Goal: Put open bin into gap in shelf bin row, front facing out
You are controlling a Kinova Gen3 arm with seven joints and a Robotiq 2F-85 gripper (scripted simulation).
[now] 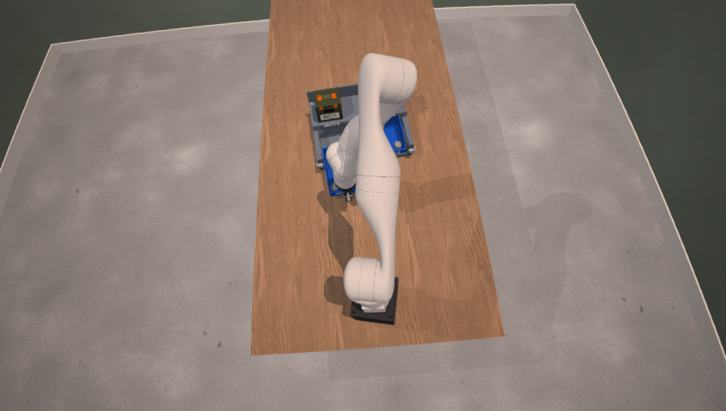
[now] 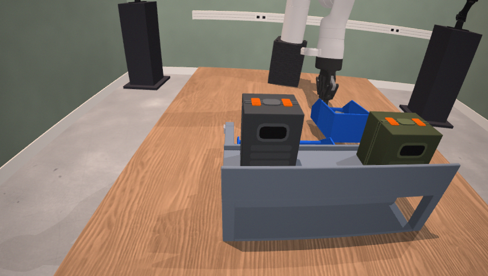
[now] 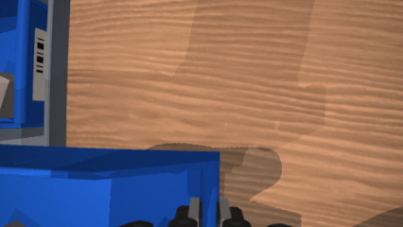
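The grey part is 13 cm ahead of my hand, 6 cm to the left of it and 1 cm below it. Round my hand: grey shelf 27 cm ahead, 6 cm to the right.
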